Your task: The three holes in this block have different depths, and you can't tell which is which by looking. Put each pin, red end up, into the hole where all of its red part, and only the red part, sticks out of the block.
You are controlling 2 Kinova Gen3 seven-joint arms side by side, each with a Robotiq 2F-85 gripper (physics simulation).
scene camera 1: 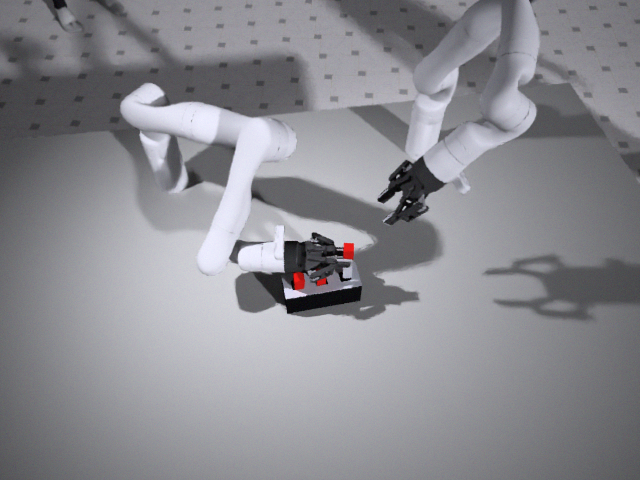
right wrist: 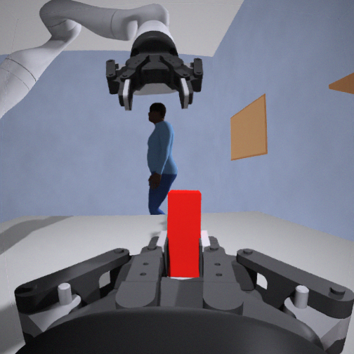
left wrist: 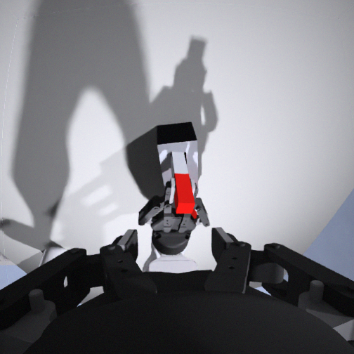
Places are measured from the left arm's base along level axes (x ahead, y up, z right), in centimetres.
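Pixels of known places: left gripper, fingertip midpoint: [scene camera 1: 382,211]; right gripper, fingertip midpoint: [scene camera 1: 352,257]; left arm's base, origin of the base link: [scene camera 1: 419,149]; right arm's base, origin of the base link: [scene camera 1: 173,181].
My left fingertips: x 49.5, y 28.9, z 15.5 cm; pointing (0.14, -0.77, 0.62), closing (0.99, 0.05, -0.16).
For each thing: its top centre in the pictures, then the offset to it from my left fingertips. Level surfaces: height alone.
- block, middle of its top: [scene camera 1: 321,280] dx +5.1, dy -21.4, dz +13.1 cm
- third pin, middle of its top: [scene camera 1: 349,247] dx +3.2, dy -9.3, dz +6.8 cm
- pale table, its level: dy -28.8 cm
A block [scene camera 1: 323,300] [left wrist: 176,134] lies on the table, black side and pale top showing. Two pins stand in it, red ends up: one at the left [scene camera 1: 298,281], and a lower-looking middle one [scene camera 1: 321,282], partly hidden by my right gripper. My right gripper [scene camera 1: 342,257] [right wrist: 183,241] points sideways over the block, shut on a third pin [scene camera 1: 348,251] [left wrist: 185,192] [right wrist: 184,215], upright, red end up. Its white lower part is at the block's right end; whether it is in the hole is unclear. My left gripper [scene camera 1: 386,210] [right wrist: 156,102] is open and empty, above and beyond the block.
Both arms reach over the pale table [scene camera 1: 320,392]. The right arm [scene camera 1: 227,217] comes in from the left, low beside the block. The left arm [scene camera 1: 460,149] comes from the upper right. A person [right wrist: 161,150] stands beyond the table in the right wrist view.
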